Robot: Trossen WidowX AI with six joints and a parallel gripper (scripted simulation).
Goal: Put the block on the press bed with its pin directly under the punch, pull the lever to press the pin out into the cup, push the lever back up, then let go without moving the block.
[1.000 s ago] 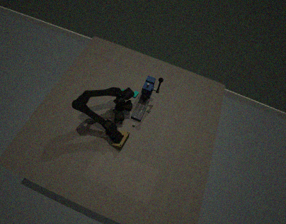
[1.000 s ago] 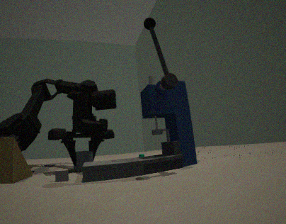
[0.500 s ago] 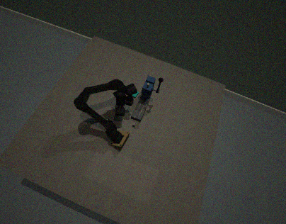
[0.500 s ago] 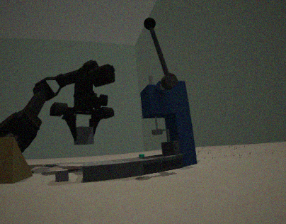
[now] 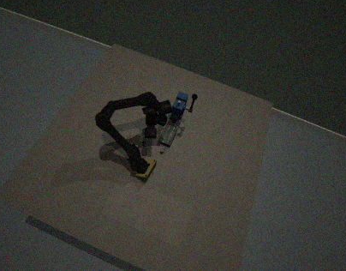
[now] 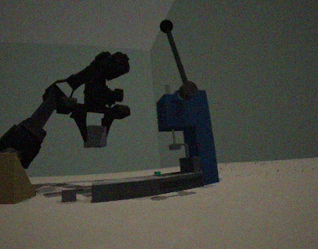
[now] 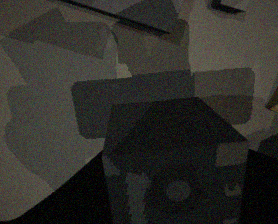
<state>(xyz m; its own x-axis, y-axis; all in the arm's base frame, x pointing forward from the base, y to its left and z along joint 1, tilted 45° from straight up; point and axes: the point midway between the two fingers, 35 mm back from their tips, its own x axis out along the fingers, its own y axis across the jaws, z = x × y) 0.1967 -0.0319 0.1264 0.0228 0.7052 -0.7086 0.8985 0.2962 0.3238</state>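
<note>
Right now the thin punch is 180 mm ahead of my gripper tip, 80 mm to the right of it and 30 mm above it. Round my gripper tip: pale round pin: 30 mm above, 10 mm to the right; teal block: 200 mm ahead, 110 mm below; dark lever: 180 mm ahead, 150 mm to the right, 150 mm above.
</note>
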